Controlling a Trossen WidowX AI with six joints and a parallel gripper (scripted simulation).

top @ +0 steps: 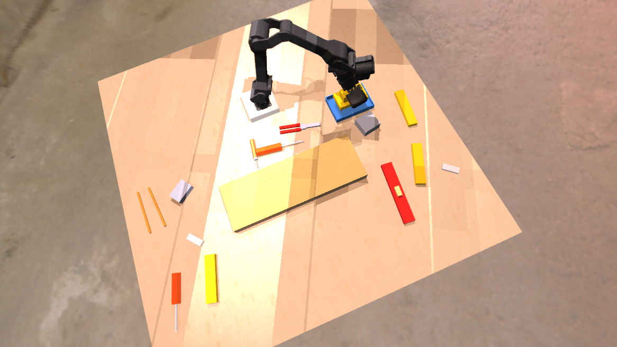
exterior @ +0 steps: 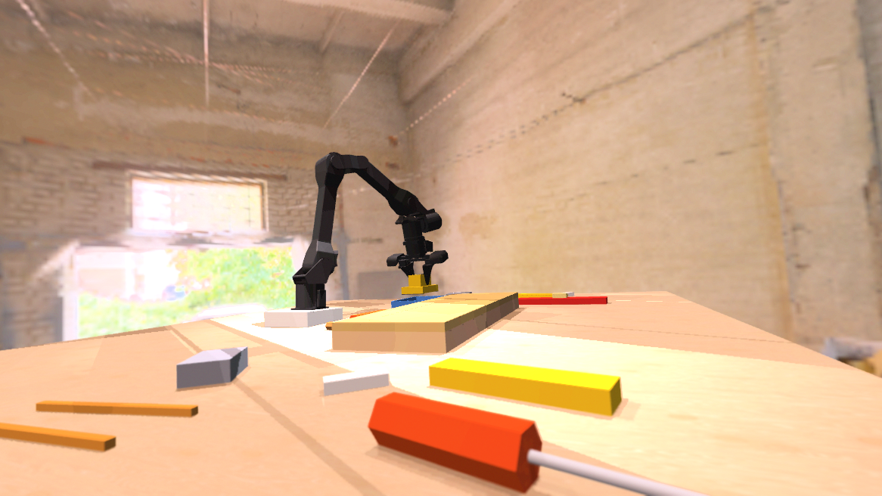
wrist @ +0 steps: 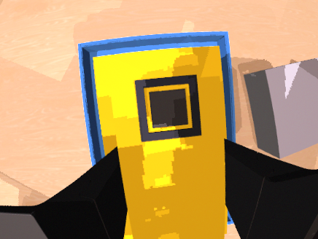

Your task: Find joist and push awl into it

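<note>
Now: the blue tray 10 mm to the right of my gripper tip and 50 mm below it. The rest, counted from my gripper tip: red level (410 mm ahead, 20 mm to the right, 50 mm below); then stud finder (10 mm to the left, 20 mm above); then awl (50 mm ahead, 450 mm to the right, 60 mm below).
</note>
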